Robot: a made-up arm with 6 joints.
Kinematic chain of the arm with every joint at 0, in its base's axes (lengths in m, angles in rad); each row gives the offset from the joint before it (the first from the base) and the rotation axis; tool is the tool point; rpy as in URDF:
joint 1: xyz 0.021 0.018 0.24 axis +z
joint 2: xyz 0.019 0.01 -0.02 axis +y
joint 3: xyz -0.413 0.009 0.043 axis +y
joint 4: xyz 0.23 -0.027 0.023 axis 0.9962 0 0.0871
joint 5: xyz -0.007 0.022 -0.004 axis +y
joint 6: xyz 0.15 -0.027 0.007 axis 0.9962 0 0.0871
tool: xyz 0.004 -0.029 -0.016 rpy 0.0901 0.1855 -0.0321
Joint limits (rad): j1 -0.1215..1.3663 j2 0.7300..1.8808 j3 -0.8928..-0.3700 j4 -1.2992..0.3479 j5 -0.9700..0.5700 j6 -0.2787..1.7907
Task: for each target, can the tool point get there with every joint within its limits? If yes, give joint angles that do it. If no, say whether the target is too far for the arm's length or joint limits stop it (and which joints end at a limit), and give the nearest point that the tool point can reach.
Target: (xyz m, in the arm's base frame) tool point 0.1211 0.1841 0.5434
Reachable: yes | joints 0.6815 1.0144 -0.5663 -1.1440 -0.8439 -0.0696
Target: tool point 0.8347 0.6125 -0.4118
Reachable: no: too far | nearest point 0.3655 0.2697 0.3040 | short by 0.922 m
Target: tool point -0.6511 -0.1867 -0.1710
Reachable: no: joint limits stop it (at a limit: joint 1, joint 2, joint 3, joint 4, joint 5) | nearest point -0.0115 0.0578 0.3381 | short by 0.853 m
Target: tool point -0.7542 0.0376 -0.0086
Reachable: no: joint limits stop it (at a limit: joint 1, joint 2, joint 3, joint 4, joint 5, joint 6) | nearest point 0.0041 0.1644 0.2540 | short by 0.812 m
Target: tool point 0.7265 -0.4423 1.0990
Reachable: no: too far | nearest point 0.3480 -0.0836 0.5991 | short by 0.722 m
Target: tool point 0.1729 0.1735 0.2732
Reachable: yes | joints 1.0663 1.6636 -0.4165 -0.7872 0.1585 1.0889
